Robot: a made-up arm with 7 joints.
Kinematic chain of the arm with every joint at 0, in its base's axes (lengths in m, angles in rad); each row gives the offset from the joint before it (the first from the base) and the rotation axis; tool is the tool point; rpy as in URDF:
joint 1: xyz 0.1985 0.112 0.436 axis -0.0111 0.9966 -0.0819
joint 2: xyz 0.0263 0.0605 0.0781 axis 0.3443 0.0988 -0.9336
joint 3: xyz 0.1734 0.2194 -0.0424 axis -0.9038 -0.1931 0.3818
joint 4: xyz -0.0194 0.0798 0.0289 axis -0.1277 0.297 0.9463
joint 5: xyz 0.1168 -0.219 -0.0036 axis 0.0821 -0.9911 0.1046
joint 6: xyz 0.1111 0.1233 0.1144 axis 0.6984 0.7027 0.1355
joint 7: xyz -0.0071 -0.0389 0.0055 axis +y
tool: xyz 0.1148 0.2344 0.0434 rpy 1.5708 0 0
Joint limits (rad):
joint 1: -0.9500..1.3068
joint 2: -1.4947..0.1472
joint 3: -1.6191..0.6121
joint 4: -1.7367..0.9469
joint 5: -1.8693..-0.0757
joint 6: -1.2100..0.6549
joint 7: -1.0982..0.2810
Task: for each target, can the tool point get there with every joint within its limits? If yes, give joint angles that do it. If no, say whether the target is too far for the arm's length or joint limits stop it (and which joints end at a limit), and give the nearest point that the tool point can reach.
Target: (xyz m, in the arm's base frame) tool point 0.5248 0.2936 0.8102
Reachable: yes | joints -0.2453 -0.1612 0.0215 -0.9875 -0.4635 0.1508 -0.7175
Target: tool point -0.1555 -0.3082 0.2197
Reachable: no: joint limits stop it (at a limit: joint 2, joint 3, joint 4, joint 6, joint 7) | nearest point -0.0321 0.0064 0.2826 | short by 0.344 m
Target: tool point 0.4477 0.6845 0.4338
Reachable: yes | joints -0.0581 -0.9607 -0.2420 -0.4943 -0.6022 -0.2269 0.0851
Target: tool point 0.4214 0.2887 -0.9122
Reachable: no: too far | nearest point 0.4078 0.3051 -0.2688 | short by 0.644 m
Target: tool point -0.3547 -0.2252 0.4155
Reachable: no: joint limits stop it (at a limit: joint 2, joint 3, joint 4, joint 6, joint 7) | nearest point -0.1433 0.0547 0.4111 | short by 0.351 m
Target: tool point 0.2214 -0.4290 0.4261
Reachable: no: joint limits stop it (at a limit: joint 1, joint 2, joint 6) | nearest point 0.2689 -0.0465 0.3179 | short by 0.400 m
